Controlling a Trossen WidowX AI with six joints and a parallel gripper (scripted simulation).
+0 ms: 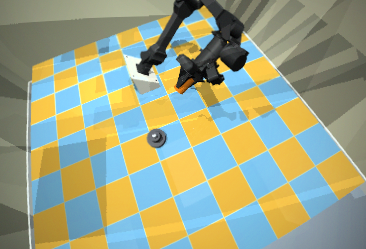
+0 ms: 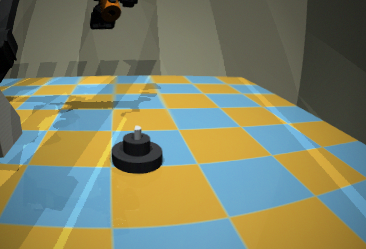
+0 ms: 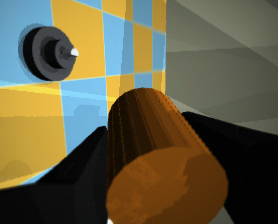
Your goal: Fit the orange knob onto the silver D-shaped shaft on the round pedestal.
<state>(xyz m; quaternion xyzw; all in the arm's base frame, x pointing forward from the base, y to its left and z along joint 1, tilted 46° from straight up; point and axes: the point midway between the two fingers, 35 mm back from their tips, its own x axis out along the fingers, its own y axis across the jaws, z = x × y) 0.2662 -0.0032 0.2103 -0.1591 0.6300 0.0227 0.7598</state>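
The orange knob lies 1 cm behind my gripper tip, 3 cm to the left of it and 2 cm above it. From my gripper tip the other things lie so: round pedestal (6 cm ahead, 15 cm to the right, 21 cm below).
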